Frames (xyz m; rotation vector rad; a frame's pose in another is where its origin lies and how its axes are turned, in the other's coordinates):
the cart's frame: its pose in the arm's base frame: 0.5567 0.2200 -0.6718 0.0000 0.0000 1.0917
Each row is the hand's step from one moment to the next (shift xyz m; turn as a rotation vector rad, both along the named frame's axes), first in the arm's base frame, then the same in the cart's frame.
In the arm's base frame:
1: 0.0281 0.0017 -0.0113 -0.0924 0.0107 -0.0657
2: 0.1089 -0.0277 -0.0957 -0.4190 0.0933 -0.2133
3: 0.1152 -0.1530 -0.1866 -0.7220 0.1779 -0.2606
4: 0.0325 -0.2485 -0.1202 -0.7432 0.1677 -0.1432
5: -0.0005 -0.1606 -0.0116 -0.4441 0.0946 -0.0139
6: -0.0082 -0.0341 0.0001 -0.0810 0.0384 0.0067
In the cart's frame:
1: 0.0145 -0.0242 -0.0113 -0.0331 0.0869 -0.0657
2: 0.0256 -0.1094 -0.0957 -0.1104 0.4148 -0.2133
3: -0.0827 -0.1728 -0.1866 -0.1750 0.7227 -0.2606
4: -0.2055 -0.1434 -0.1202 -0.1938 0.7368 -0.1432
5: -0.1427 -0.0736 -0.0116 -0.1208 0.4377 -0.0139
6: -0.0340 -0.0084 0.0001 -0.0033 0.0896 0.0067

